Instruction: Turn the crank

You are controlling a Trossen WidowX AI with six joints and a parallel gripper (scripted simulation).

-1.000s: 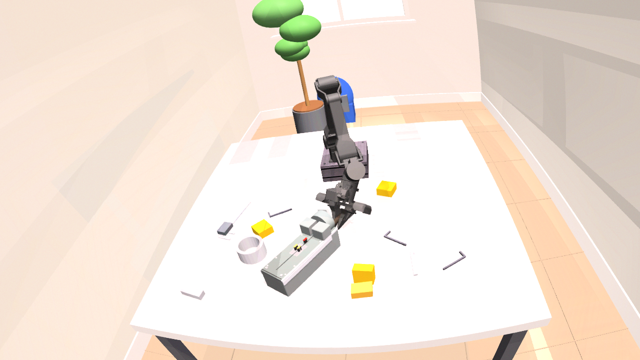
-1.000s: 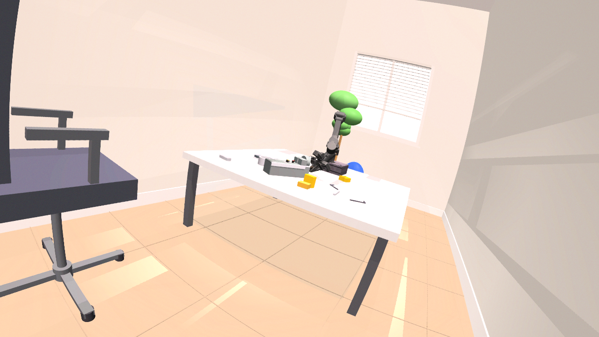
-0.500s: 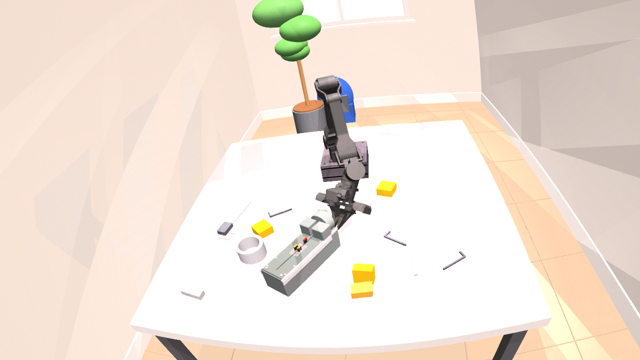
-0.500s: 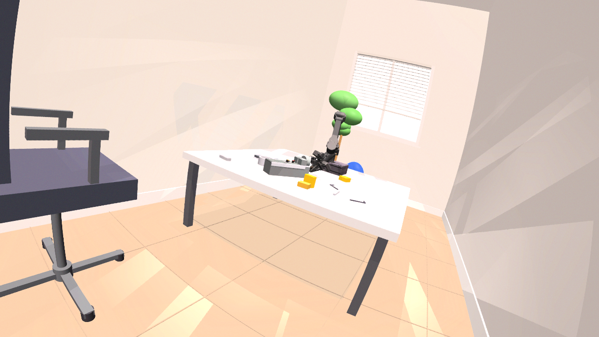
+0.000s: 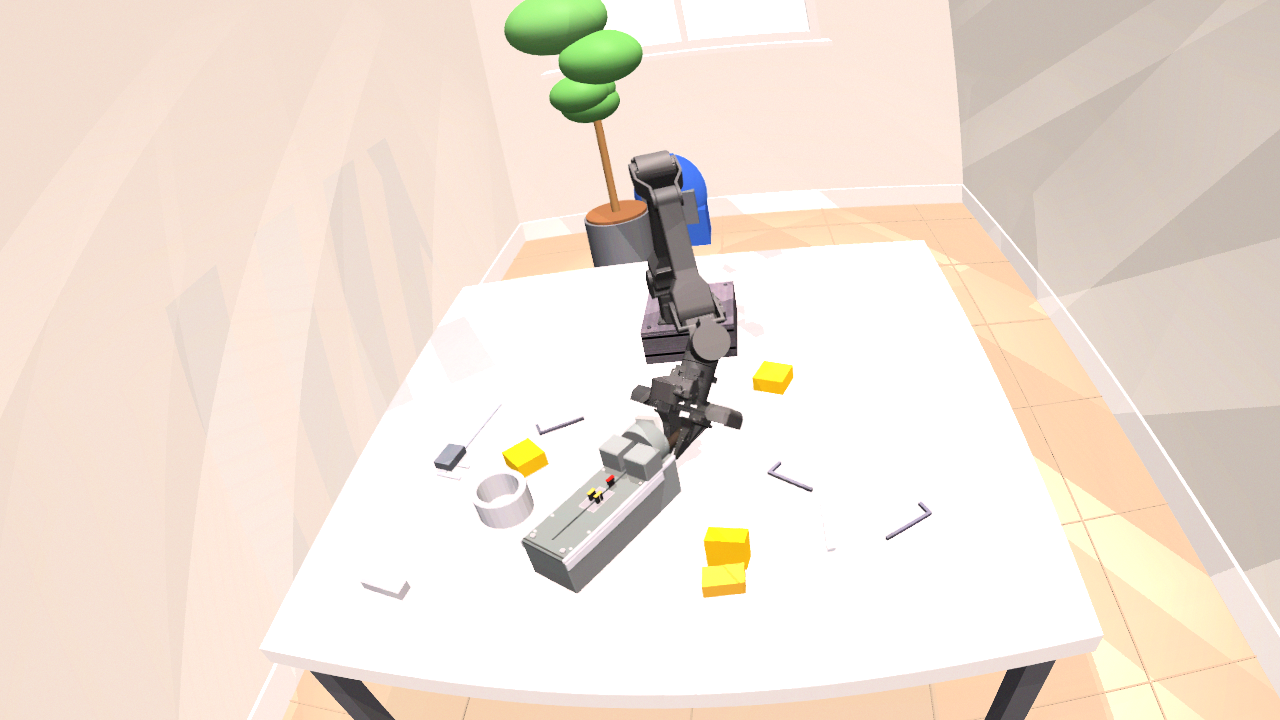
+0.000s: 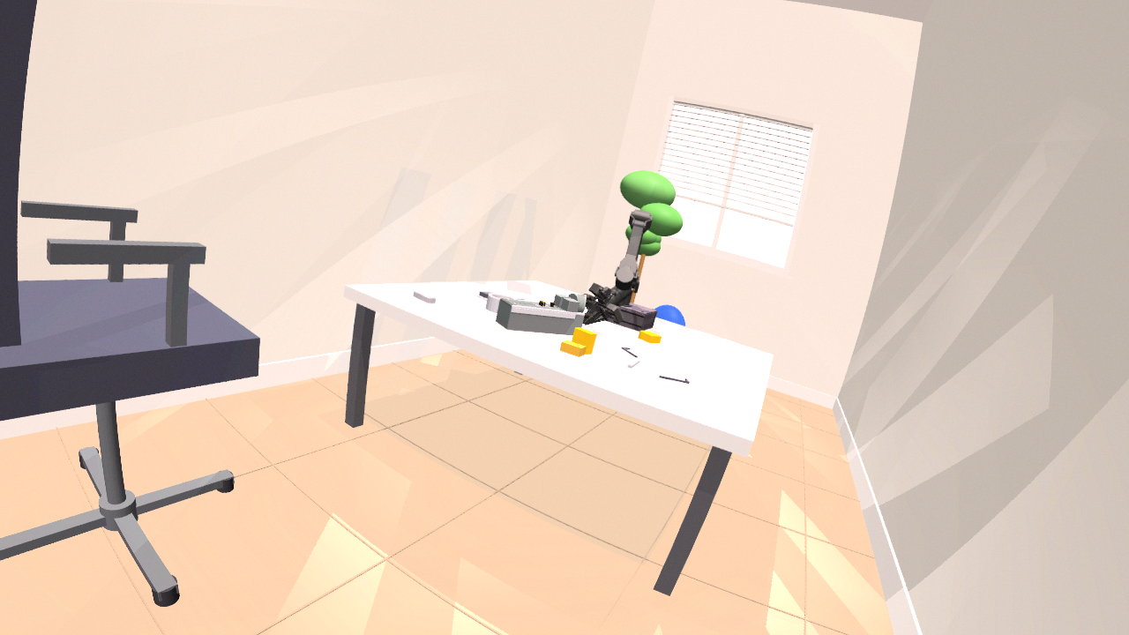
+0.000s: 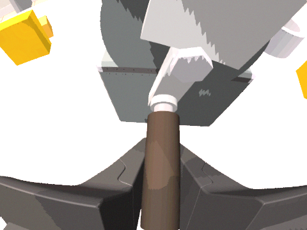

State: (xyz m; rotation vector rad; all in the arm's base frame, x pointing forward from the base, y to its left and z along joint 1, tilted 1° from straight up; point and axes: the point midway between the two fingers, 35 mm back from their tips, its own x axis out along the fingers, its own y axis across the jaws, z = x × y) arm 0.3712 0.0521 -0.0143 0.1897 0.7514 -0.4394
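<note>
My gripper tip is now 3 cm below the brown crank handle, 2 cm past it and 1 cm to the right of it. The rest, counted from my gripper tip: red pointer (11 cm ahead, 7 cm to the right, 5 cm above).
</note>
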